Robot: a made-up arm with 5 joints.
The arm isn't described. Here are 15 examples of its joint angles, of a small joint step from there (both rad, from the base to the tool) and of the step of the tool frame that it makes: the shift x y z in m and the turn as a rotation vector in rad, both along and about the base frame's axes.
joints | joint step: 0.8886 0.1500 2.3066 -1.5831 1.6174 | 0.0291 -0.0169 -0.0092 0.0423 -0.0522
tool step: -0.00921 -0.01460 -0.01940 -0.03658 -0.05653 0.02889
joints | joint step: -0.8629 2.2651 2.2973 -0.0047 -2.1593 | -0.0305 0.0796 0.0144 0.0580 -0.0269
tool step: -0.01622 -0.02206 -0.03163 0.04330 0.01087 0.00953
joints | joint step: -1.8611 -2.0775 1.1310 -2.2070 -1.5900 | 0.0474 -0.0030 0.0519 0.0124 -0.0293
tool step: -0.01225 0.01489 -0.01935 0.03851 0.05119 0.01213
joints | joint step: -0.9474 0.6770 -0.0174 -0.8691 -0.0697 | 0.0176 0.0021 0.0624 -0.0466 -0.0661
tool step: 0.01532 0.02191 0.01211 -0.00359 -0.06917 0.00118
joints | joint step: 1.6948 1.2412 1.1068 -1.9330 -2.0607 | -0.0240 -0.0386 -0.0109 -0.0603 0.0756
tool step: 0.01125 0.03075 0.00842 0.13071 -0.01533 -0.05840
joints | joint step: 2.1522 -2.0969 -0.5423 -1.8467 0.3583 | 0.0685 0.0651 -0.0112 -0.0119 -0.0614
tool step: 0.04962 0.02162 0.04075 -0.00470 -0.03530 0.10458
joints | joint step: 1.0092 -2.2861 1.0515 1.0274 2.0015 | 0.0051 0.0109 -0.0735 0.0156 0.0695
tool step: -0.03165 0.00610 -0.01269 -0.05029 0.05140 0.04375
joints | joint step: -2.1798 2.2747 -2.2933 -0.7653 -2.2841 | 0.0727 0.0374 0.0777 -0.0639 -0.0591
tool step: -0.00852 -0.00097 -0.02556 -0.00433 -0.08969 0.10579
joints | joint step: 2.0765 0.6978 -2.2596 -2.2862 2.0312 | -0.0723 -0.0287 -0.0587 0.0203 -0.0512
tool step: 0.06509 -0.02951 0.03304 0.07463 0.01078 -0.08549
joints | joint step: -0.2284 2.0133 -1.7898 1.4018 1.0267 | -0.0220 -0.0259 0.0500 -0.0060 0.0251
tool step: 0.02007 0.00925 0.00787 0.04065 -0.06037 -0.03491
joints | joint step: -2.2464 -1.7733 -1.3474 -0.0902 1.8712 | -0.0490 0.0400 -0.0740 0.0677 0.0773
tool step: -0.01498 -0.02297 -0.00025 0.05315 -0.02505 0.01502
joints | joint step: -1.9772 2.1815 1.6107 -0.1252 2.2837 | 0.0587 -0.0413 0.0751 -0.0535 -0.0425
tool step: 0.01929 0.01739 0.01827 -0.02786 0.01310 -0.00360
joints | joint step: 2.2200 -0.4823 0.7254 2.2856 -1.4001 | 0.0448 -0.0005 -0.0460 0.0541 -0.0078
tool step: 0.00531 -0.00080 0.01618 -0.01910 -0.03556 -0.00953
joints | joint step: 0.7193 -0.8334 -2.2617 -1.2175 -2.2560 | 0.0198 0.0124 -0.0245 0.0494 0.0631
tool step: 0.00032 0.01410 -0.01493 0.02203 0.05348 0.07462
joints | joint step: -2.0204 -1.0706 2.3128 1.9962 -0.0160 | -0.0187 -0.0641 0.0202 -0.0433 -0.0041
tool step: 0.00521 -0.00531 -0.02376 -0.03162 0.02012 0.02166
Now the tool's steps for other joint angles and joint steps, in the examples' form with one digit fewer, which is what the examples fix.
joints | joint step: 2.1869 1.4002 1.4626 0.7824 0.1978 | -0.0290 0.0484 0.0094 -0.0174 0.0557
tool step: -0.0118 0.0056 0.0019 -0.0997 -0.0055 -0.0429
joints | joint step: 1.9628 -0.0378 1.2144 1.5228 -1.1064 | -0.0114 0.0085 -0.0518 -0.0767 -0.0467
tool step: -0.0134 -0.0163 -0.0178 0.0377 0.0754 -0.0653
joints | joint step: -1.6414 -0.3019 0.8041 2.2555 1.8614 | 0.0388 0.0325 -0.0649 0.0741 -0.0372
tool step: 0.0080 -0.0074 0.0465 0.0690 0.0540 -0.0201
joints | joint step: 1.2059 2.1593 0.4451 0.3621 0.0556 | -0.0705 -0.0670 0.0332 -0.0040 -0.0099
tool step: 0.0194 0.0150 0.0114 0.0747 -0.0087 -0.0819
